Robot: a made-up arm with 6 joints.
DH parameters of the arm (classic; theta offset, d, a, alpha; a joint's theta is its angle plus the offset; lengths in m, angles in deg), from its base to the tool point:
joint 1: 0 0.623 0.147 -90
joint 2: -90 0 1.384 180
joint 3: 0 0 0.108 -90
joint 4: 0 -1.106 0 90
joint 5: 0 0 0 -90
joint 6: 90 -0.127 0 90
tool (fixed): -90 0 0 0
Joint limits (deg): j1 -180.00..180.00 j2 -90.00..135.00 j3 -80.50..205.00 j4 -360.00..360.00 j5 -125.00..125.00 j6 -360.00..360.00
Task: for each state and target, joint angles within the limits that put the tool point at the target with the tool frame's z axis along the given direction. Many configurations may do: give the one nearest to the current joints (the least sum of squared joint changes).
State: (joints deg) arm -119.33 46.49 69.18 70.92 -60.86 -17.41
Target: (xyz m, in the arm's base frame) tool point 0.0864 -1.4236 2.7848 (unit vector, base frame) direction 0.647 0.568 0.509
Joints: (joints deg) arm -84.80 45.61 117.59 71.97 -20.84 -23.13
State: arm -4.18 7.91 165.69 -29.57 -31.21 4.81
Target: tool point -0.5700 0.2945 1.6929 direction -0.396 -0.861 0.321
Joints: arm -28.66 17.83 204.15 -72.70 7.06 -35.35
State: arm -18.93 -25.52 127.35 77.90 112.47 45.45
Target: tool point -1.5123 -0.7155 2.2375 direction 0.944 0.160 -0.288
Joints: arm 29.41 -41.63 99.66 89.91 110.18 19.78
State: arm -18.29 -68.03 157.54 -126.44 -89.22 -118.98
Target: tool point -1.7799 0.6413 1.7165 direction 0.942 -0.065 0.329
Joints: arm -16.45 -42.19 125.53 -118.74 -94.79 -146.49
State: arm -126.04 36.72 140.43 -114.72 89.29 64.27
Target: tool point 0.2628 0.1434 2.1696 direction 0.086 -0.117 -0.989
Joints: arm -175.48 26.30 183.81 -87.71 105.54 71.36
